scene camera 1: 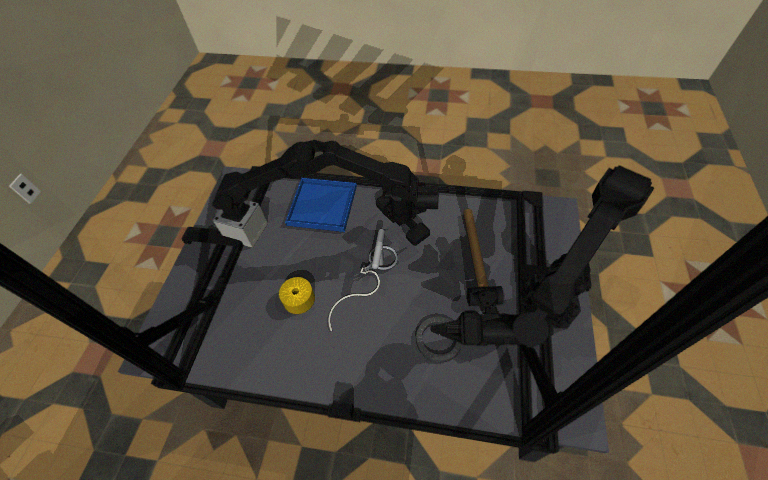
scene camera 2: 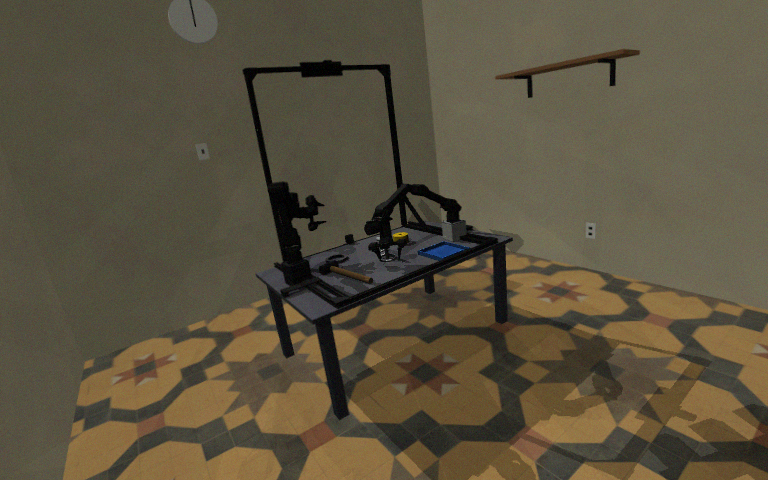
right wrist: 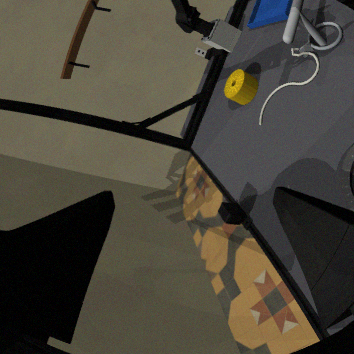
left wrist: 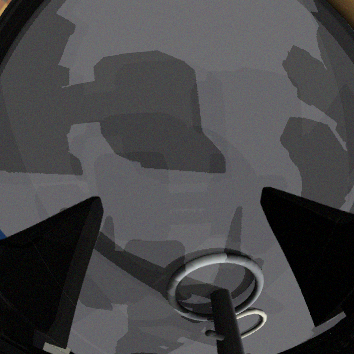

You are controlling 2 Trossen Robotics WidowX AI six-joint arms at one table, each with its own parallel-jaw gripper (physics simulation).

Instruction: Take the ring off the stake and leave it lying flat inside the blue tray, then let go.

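Places are measured from the left arm's base along level axes (x up, y ahead, z left), in metres.
Where they show: left gripper, between the fingertips: (scene camera 1: 403,231) (scene camera 2: 390,261) (left wrist: 182,200); right gripper, between the fingertips: (scene camera 1: 435,329) (scene camera 2: 325,213) (right wrist: 195,197); left arm's base, origin of its link: (scene camera 1: 235,211) (scene camera 2: 453,220) (right wrist: 208,29); right arm's base, origin of its link: (scene camera 2: 294,261).
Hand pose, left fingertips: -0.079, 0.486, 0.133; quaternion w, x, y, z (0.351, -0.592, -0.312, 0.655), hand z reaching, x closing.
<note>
Each offset is from my left fingertips to the top centre of the thing, as dx, dy, dz. "spot": to the spot under its first point.
The grey ring @[spot: -0.013, +0.007, -0.090] (scene camera 1: 396,258) (left wrist: 222,258) (right wrist: 341,33) lies low around the foot of the stake @[+0.082, -0.034, -0.124] (scene camera 1: 378,246) (left wrist: 229,322) (right wrist: 312,30), a thin post with a thick pale crossbar on top. The blue tray @[-0.001, -0.294, +0.038] (scene camera 1: 321,203) (scene camera 2: 444,250) (right wrist: 272,11) holds nothing visible. My left gripper (scene camera 1: 403,223) (scene camera 2: 387,249) (left wrist: 182,200) is open and empty, above the table beside the stake; in the left wrist view the ring and post show low between its fingers. My right gripper (scene camera 1: 434,328) (scene camera 2: 321,213) (right wrist: 195,197) is open and empty, raised at the opposite side of the table.
A yellow cylinder @[+0.026, -0.218, -0.300] (scene camera 1: 296,295) (right wrist: 241,87) and a pale curved cord @[spot: -0.019, -0.068, -0.238] (scene camera 1: 355,294) (right wrist: 292,83) lie near the stake. A wooden-handled hammer @[+0.026, +0.229, -0.010] (scene camera 1: 476,249) (scene camera 2: 350,273) and a flat dark toothed ring @[spot: -0.010, +0.144, -0.307] (scene camera 1: 420,337) lie on the right arm's side. Black frame bars border the table.
</note>
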